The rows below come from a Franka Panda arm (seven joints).
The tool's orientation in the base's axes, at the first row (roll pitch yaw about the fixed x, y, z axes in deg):
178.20 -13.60 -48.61
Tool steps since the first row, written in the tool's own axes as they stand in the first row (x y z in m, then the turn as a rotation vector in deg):
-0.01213 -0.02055 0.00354 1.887 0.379 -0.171
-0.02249 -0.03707 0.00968 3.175 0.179 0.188
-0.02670 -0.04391 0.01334 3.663 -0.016 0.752
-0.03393 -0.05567 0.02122 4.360 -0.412 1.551
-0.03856 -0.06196 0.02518 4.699 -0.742 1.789
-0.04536 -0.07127 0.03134 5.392 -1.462 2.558
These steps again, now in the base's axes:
0.00818 0.02161 -0.00692 0.904 -1.591 0.621
0.01480 0.03878 -0.01582 1.930 -2.470 0.569
0.01774 0.04562 -0.02058 2.465 -2.809 0.130
0.02301 0.05704 -0.03029 3.317 -3.215 -0.494
0.02530 0.06376 -0.03542 3.816 -3.293 -0.656
0.02877 0.07360 -0.04329 4.906 -3.478 -1.262

